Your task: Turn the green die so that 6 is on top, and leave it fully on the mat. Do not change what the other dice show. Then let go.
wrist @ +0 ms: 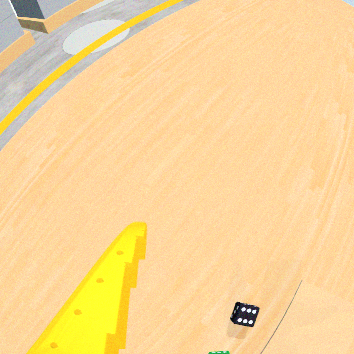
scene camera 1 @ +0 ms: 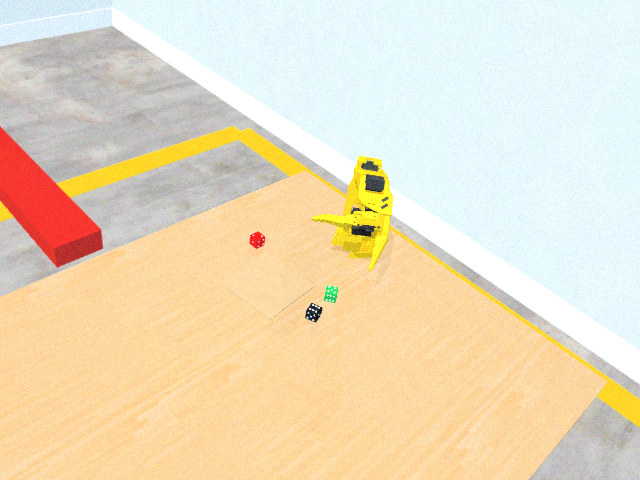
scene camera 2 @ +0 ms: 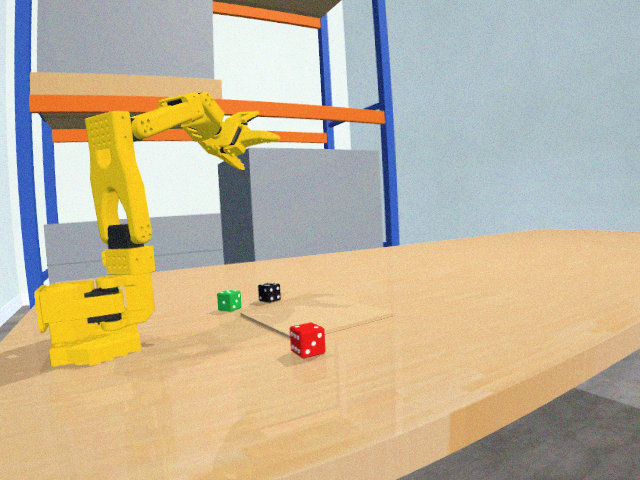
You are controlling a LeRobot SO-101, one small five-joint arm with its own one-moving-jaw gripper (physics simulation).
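Where they show: hand at its tool point: (wrist: 145, 235) (scene camera 1: 368, 268) (scene camera 2: 243, 167); arm's base at its link origin: (scene camera 1: 349, 247) (scene camera 2: 115, 345).
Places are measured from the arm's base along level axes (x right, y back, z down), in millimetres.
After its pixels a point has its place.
The green die (scene camera 1: 331, 293) @[x -97, y -164, z -25 mm] (scene camera 2: 229, 300) @[x -75, y -151, z -16 mm] (wrist: 219, 352) @[x -98, y -166, z -9 mm] rests on the table beside the mat, off it. Its top seems to show 5; one side shows 1 in scene view 2. In the wrist view it is cut off by the bottom edge. The wood-coloured mat (scene camera 1: 268, 299) @[x -20, y -265, z -4 mm] (scene camera 2: 336, 318) @[x 55, y -244, z -4 mm] (wrist: 322, 320) @[x 4, y -265, z -4 mm] lies flat. The black die (scene camera 1: 313, 312) @[x -113, y -231, z -24 mm] (scene camera 2: 269, 292) @[x -92, y -216, z -16 mm] (wrist: 245, 314) @[x -109, y -222, z -25 mm] shows 6 on top, close to the green one and off the mat. The red die (scene camera 1: 257, 240) @[x 119, y -179, z -23 mm] (scene camera 2: 307, 340) @[x 143, y -163, z -17 mm] stands off the mat. My gripper (scene camera 1: 342, 242) (scene camera 2: 261, 152) is wide open and empty, high above the table.
The arm's yellow base (scene camera 2: 93, 343) @[x 44, y 19, z -17 mm] stands on the wooden table (scene camera 1: 361, 392) @[x -295, y -280, z 0 mm] (scene camera 2: 491, 320) @[x 170, y -378, z 0 mm] (wrist: 200, 150) @[x -277, y -367, z 0 mm] near its edge by the wall. A red beam (scene camera 1: 56, 222) lies beyond the table. A blue and orange rack (scene camera 2: 387, 155) stands behind.
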